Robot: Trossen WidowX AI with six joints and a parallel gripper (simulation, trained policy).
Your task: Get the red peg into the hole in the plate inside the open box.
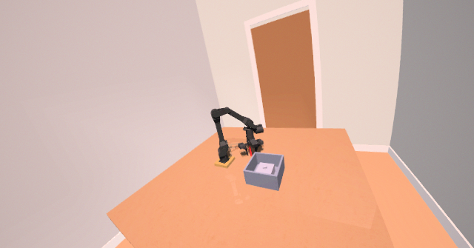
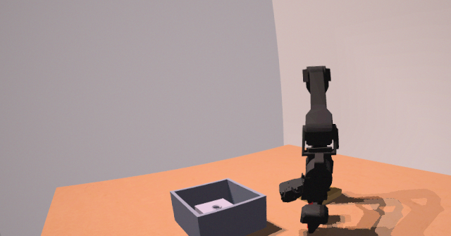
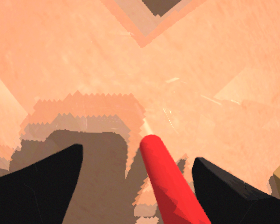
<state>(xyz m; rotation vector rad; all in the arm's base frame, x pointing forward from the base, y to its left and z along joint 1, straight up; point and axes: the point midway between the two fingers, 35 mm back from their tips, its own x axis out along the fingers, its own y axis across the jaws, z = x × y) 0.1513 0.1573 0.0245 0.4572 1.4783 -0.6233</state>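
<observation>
Now: the red peg 10 mm to the right of my gripper tip and 30 mm above it. From my gripper tip the other things lie so: pale plate: 190 mm ahead, 160 mm to the right, 30 mm above; grey box: 190 mm ahead, 160 mm to the right, 20 mm above.
</observation>
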